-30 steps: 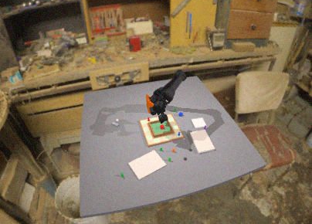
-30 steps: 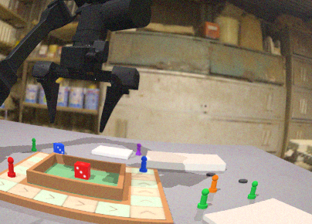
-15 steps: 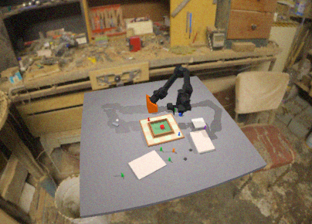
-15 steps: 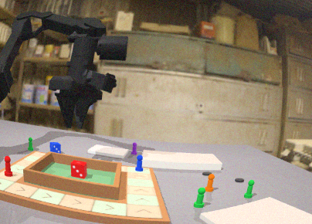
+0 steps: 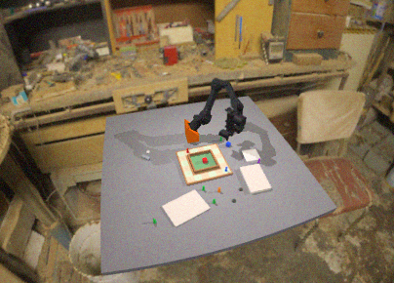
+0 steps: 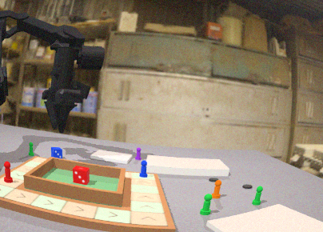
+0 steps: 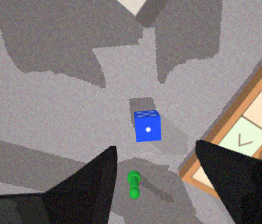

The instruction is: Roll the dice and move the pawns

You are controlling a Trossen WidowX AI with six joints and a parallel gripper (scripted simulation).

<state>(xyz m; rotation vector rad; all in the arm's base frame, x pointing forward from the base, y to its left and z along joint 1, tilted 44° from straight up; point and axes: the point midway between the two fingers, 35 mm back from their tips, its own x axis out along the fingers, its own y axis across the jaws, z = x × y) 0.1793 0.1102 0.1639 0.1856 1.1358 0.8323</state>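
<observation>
Right now my gripper tip is 4 cm past the red pawn, 28 cm to the left of it and 4 cm above it. Round my gripper tip: purple pawn 22 cm ahead, 11 cm to the left, 5 cm below; blue pawn 21 cm ahead, 12 cm to the right, 4 cm below; orange pawn 32 cm ahead, 23 cm to the right, 5 cm below.
</observation>
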